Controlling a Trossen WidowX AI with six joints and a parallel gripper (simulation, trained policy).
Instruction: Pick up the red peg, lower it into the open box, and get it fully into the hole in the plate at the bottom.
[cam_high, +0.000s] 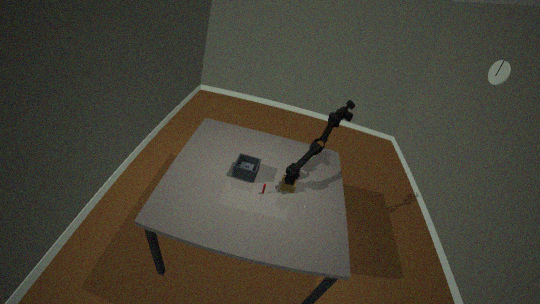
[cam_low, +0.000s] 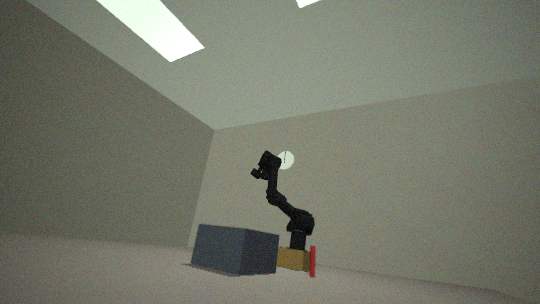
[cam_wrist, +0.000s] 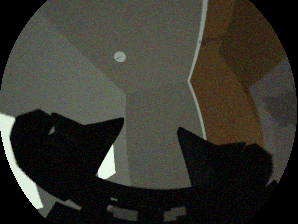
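Right now the red peg is 51 cm ahead of my gripper tip, 56 cm to the left of it and 50 cm below it. Also, from my gripper tip: dark blue box (66 cm ahead, 40 cm to the left, 51 cm below); then grey plate (66 cm ahead, 40 cm to the left, 49 cm below).
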